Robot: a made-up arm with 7 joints.
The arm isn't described. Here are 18 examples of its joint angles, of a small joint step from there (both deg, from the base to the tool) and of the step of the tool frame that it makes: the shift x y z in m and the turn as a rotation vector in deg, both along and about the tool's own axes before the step.
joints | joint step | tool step
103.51 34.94 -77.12 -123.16 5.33 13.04 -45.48 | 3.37 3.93 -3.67 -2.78 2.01 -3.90 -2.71 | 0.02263 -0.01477 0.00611 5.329 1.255 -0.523
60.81 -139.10 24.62 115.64 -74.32 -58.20 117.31 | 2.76 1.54 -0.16 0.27 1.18 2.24 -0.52 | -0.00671 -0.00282 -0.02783 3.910 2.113 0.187
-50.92 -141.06 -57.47 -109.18 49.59 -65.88 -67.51 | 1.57 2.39 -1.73 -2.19 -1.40 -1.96 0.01 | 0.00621 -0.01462 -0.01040 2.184 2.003 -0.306
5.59 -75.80 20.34 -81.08 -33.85 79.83 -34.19 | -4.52 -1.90 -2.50 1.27 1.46 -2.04 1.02 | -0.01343 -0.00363 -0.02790 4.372 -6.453 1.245
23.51 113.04 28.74 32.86 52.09 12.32 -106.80 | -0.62 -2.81 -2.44 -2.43 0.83 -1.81 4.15 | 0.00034 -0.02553 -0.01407 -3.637 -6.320 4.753
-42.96 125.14 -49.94 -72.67 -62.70 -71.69 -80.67 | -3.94 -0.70 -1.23 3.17 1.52 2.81 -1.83 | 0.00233 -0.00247 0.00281 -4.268 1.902 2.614
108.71 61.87 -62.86 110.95 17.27 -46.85 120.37 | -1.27 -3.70 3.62 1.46 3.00 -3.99 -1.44 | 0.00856 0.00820 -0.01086 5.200 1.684 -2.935
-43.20 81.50 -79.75 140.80 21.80 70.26 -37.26 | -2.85 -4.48 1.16 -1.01 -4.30 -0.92 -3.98 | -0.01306 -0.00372 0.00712 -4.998 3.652 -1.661
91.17 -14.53 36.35 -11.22 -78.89 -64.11 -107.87 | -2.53 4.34 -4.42 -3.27 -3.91 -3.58 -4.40 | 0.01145 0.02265 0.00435 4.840 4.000 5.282
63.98 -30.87 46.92 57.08 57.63 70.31 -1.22 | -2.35 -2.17 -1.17 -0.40 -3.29 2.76 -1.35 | -0.00822 -0.00652 -0.00810 -1.679 1.902 3.164
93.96 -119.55 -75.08 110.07 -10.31 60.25 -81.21 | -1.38 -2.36 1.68 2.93 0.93 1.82 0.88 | 0.00137 -0.00499 -0.01223 3.757 0.292 -0.891
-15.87 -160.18 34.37 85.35 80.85 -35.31 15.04 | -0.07 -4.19 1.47 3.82 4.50 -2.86 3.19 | 0.00093 -0.02354 0.02172 4.928 -7.177 1.649
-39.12 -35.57 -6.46 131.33 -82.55 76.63 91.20 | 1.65 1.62 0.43 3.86 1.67 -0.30 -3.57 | -0.00039 -0.00673 0.00046 3.564 0.589 -3.149
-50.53 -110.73 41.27 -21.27 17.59 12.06 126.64 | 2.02 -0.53 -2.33 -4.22 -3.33 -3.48 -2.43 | -0.00551 0.00359 0.00593 0.059 3.367 -2.372
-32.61 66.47 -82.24 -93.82 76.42 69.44 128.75 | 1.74 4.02 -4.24 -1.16 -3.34 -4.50 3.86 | -0.01342 0.02046 0.00671 2.012 -0.436 0.070
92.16 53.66 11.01 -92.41 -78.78 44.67 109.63 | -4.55 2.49 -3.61 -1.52 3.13 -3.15 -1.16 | 0.01869 -0.00806 -0.01731 -2.616 1.088 -4.495
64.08 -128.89 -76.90 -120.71 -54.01 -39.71 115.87 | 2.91 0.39 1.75 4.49 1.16 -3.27 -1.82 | -0.01672 -0.01527 0.00351 -1.098 1.487 -3.058
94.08 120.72 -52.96 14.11 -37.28 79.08 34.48 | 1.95 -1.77 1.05 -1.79 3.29 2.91 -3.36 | -0.00917 0.01705 -0.00239 -7.138 3.135 0.460
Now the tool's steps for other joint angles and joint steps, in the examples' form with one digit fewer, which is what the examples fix.
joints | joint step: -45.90 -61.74 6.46 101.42 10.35 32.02 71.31 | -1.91 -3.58 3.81 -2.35 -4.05 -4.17 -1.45
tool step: 0.0080 -0.0141 0.0051 4.75 1.66 3.88
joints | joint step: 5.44 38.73 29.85 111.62 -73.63 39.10 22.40 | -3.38 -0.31 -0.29 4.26 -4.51 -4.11 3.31
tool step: 0.0192 -0.0266 -0.0098 7.03 -0.76 2.84
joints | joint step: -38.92 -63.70 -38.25 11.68 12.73 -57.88 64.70 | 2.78 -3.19 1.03 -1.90 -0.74 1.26 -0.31
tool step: 0.0124 0.0027 0.0052 1.34 5.32 0.97
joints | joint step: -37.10 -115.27 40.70 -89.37 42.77 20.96 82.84 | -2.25 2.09 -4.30 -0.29 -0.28 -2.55 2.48
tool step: -0.0133 -0.0256 0.0197 -3.12 -5.57 -5.51
